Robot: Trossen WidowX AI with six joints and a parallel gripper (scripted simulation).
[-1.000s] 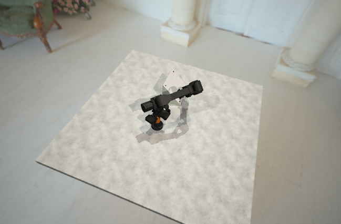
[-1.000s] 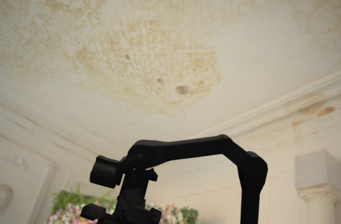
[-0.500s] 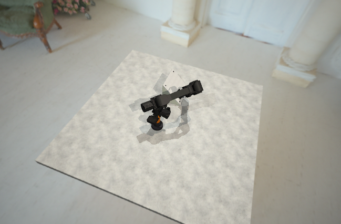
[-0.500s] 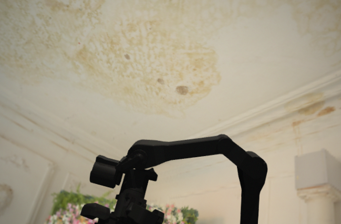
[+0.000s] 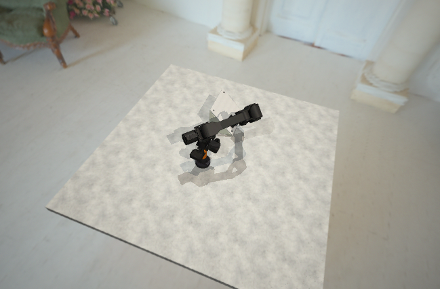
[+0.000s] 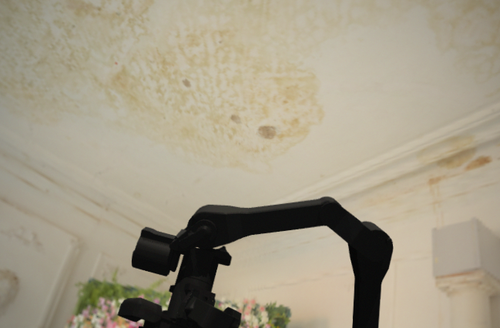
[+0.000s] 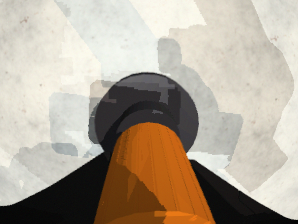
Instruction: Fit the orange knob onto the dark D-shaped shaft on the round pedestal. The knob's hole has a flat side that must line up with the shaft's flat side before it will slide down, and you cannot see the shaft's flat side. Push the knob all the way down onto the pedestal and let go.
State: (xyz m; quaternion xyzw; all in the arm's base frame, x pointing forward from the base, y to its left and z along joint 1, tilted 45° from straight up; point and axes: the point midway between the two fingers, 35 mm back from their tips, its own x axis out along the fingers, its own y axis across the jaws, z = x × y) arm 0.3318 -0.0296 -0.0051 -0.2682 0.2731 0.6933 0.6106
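The orange knob lies 20 mm above my gripper tip. Round my gripper tip: dark round pedestal: 40 mm below.
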